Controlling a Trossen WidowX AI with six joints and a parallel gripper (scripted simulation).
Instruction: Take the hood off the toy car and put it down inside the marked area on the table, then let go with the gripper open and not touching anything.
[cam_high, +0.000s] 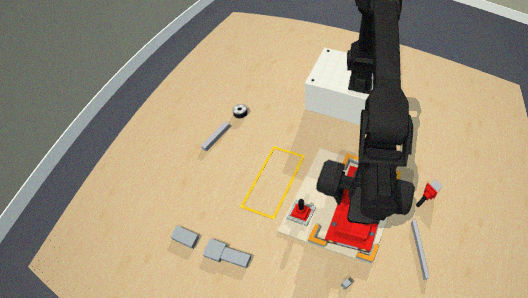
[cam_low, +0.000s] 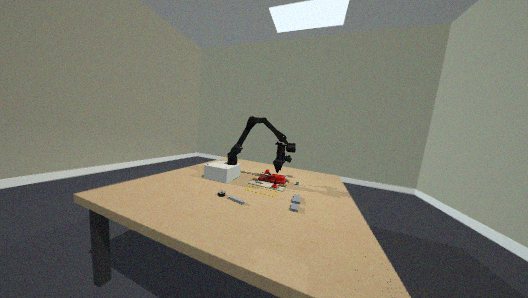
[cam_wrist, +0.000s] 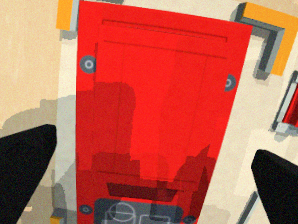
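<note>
Right now the red hood is 40 mm below my gripper tip. Also, from my gripper tip: black wheel (370 mm to the right, 260 mm behind, 70 mm below).
</note>
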